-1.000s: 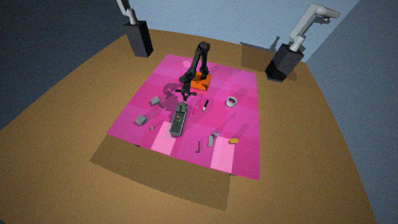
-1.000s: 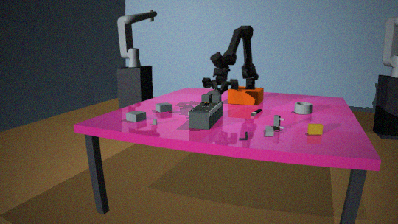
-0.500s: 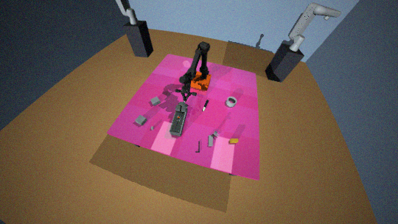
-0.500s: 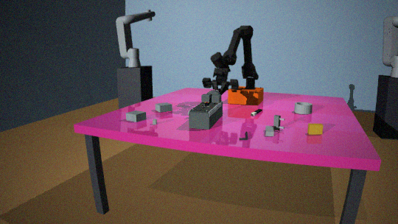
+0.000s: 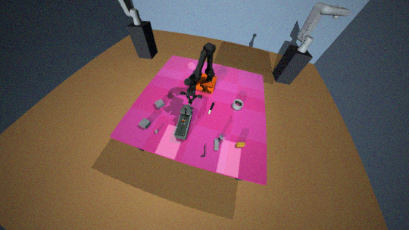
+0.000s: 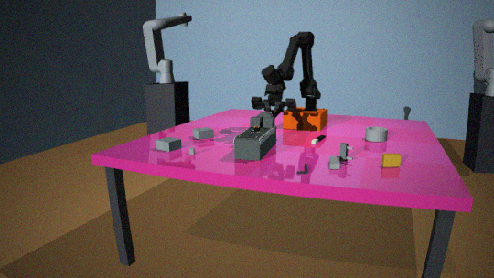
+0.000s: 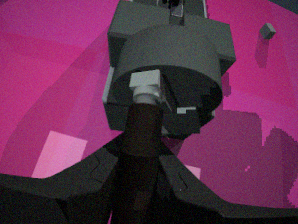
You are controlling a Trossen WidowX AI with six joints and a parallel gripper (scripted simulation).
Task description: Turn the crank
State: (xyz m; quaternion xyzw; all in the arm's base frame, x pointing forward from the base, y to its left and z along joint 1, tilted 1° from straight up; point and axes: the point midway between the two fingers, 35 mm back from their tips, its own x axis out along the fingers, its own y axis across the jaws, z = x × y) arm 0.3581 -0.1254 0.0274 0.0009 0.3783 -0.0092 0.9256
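Right now the dark crank handle is 3 cm above my gripper tip and 2 cm behind it. The rest, counted from my gripper tip: small cube 27 cm ahead, 23 cm to the right, 8 cm below; then black-and-white stick 19 cm to the left, 8 cm below, 5 cm behind; then red pointer 16 cm ahead, 1 cm to the right, 1 cm below.
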